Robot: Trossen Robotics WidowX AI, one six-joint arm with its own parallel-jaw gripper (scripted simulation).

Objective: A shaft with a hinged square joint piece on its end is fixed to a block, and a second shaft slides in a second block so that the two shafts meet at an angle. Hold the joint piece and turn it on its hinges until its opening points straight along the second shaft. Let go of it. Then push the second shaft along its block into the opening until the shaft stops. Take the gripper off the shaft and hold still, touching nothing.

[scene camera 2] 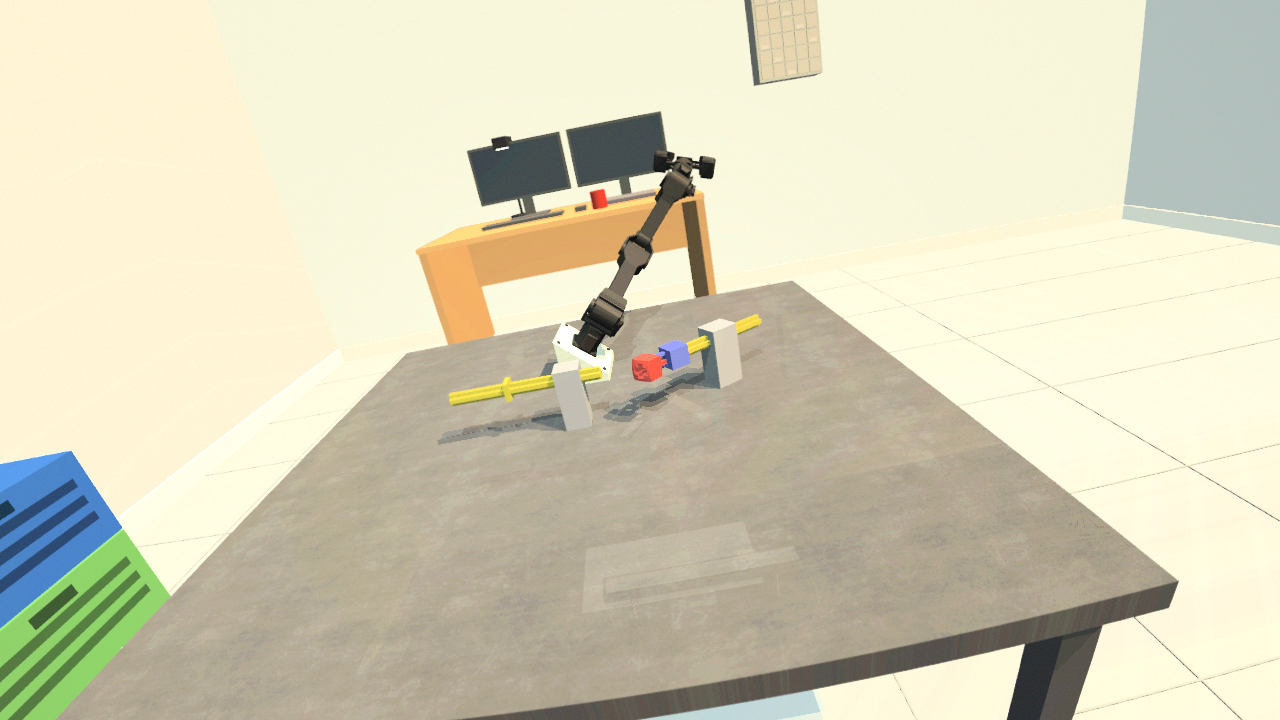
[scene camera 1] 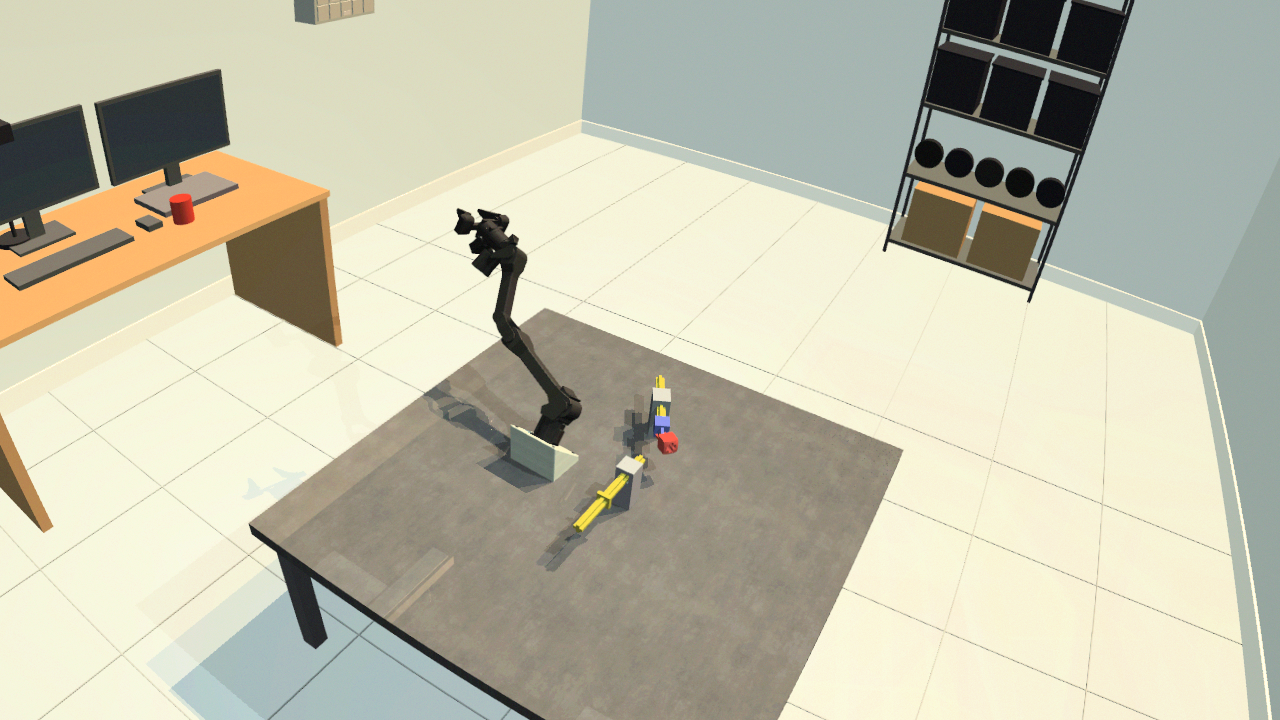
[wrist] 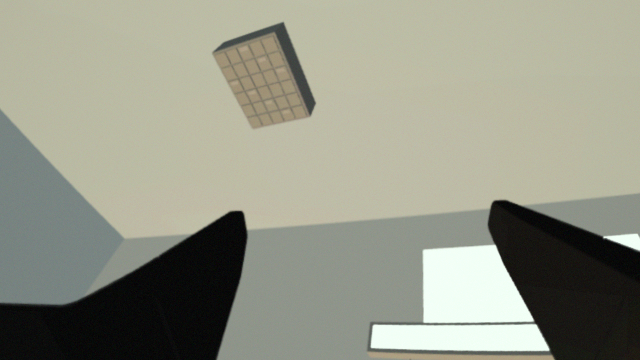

Labels:
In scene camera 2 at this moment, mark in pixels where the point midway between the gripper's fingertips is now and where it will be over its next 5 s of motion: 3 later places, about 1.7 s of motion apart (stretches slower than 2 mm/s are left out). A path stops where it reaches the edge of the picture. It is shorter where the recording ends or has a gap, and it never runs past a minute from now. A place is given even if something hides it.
My gripper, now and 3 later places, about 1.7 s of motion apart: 687,156; 804,88; 617,329; 593,350

